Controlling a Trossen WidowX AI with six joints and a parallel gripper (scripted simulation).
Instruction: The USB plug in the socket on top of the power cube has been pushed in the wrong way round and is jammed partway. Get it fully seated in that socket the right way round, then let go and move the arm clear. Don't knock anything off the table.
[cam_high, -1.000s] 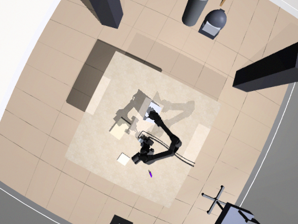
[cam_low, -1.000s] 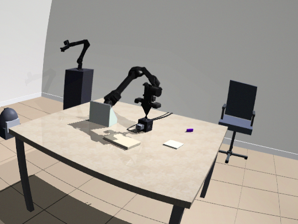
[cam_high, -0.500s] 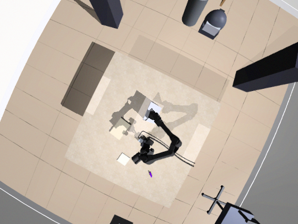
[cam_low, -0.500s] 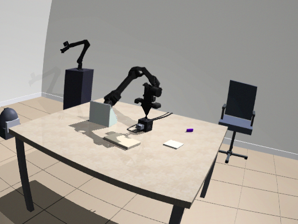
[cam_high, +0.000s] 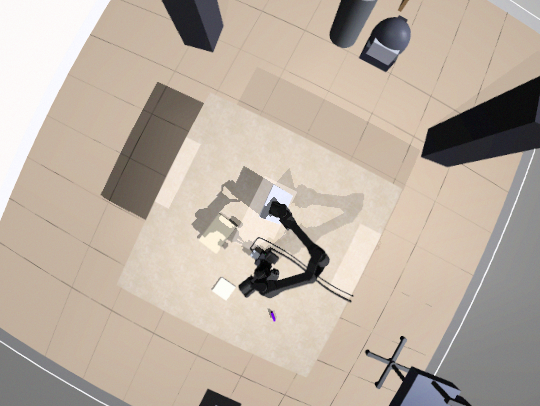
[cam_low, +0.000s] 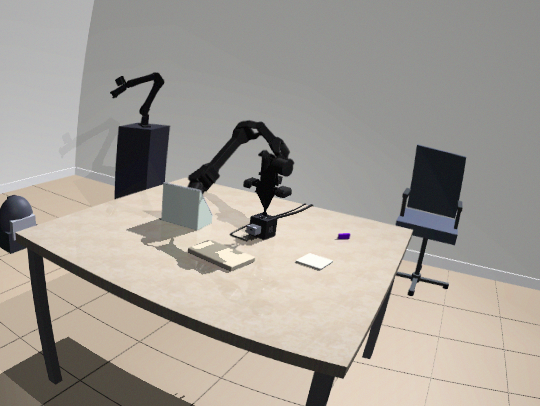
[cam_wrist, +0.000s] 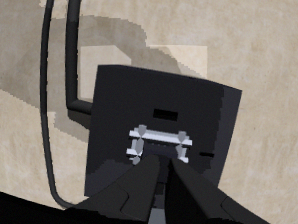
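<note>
Right now my gripper tip is 2 cm above the USB plug. Round my gripper tip: USB socket 4 cm below; purple block 31 cm ahead, 15 cm to the left, 10 cm below.
</note>
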